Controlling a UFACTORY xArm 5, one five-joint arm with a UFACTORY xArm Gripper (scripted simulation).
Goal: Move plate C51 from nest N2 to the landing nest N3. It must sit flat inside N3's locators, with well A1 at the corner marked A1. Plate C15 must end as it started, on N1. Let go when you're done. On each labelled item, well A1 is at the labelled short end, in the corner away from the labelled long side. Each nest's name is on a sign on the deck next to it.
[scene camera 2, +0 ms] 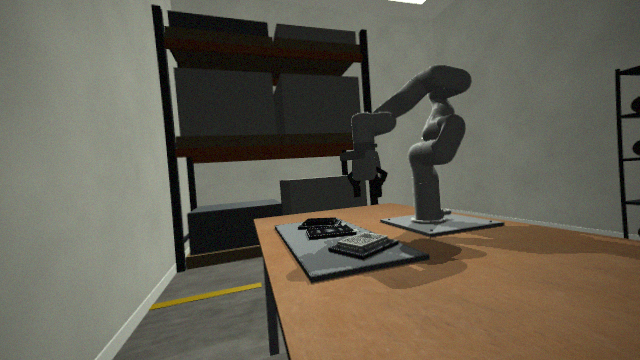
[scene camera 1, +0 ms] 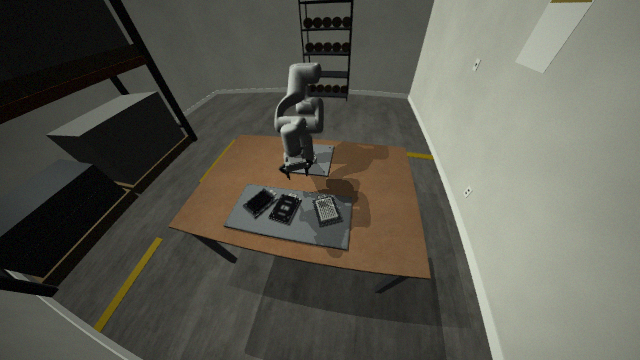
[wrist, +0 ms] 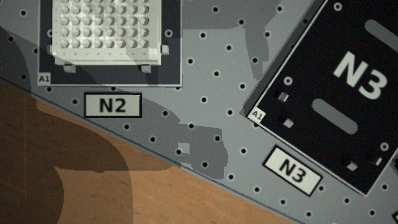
Scene:
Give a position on a black nest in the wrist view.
At 320,139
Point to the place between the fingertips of the gripper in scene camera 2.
At 367,197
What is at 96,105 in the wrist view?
A sign N2.

